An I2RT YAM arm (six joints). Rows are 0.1 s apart.
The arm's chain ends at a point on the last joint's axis. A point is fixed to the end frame.
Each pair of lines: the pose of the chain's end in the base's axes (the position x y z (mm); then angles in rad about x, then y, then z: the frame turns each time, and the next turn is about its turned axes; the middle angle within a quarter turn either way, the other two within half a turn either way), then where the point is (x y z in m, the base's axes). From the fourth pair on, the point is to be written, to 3 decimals.
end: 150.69 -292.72 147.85 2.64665 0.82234 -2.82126
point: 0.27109 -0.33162 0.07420
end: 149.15 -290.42 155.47 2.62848 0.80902 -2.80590
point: 0.26843 -0.33171 0.08131
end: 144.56 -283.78 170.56 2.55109 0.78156 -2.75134
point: 0.26146 -0.33343 0.09775
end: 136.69 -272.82 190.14 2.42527 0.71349 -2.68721
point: 0.247 -0.337 0.119
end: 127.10 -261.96 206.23 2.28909 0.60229 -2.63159
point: 0.226 -0.345 0.138
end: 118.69 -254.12 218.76 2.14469 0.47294 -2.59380
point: 0.203 -0.357 0.157
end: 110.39 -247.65 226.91 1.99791 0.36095 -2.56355
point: 0.181 -0.366 0.178
